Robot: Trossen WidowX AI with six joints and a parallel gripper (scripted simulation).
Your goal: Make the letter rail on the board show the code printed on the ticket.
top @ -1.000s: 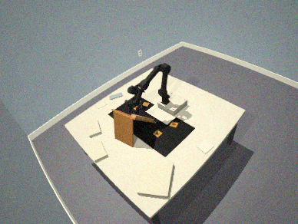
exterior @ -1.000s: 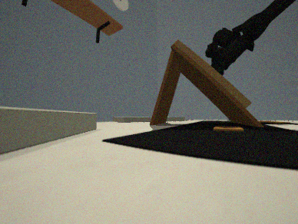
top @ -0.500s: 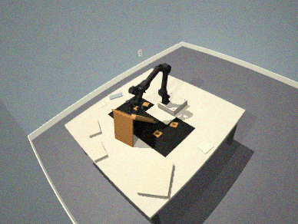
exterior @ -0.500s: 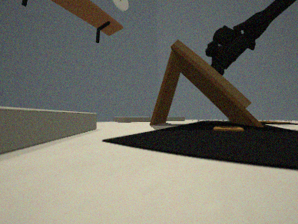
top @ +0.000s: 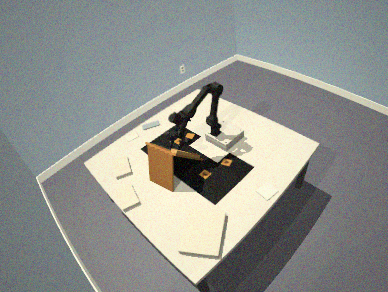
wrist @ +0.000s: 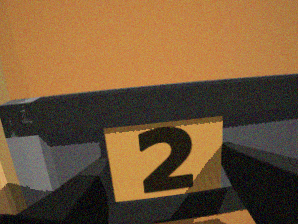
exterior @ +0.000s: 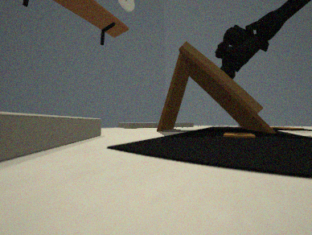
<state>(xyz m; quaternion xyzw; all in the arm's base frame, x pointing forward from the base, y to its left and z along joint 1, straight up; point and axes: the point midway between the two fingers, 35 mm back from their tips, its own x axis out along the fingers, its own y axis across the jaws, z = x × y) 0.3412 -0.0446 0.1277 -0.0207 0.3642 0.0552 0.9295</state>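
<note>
My gripper tip is 80 mm above the white ticket, 70 mm past it and 10 mm to the left of it. Also, from my gripper tip: grey-blue piece: 530 mm to the right, 220 mm behind, 170 mm below; black mat: 170 mm below, 160 mm behind, 30 mm to the left; letter tile: right at my gripper tip.
</note>
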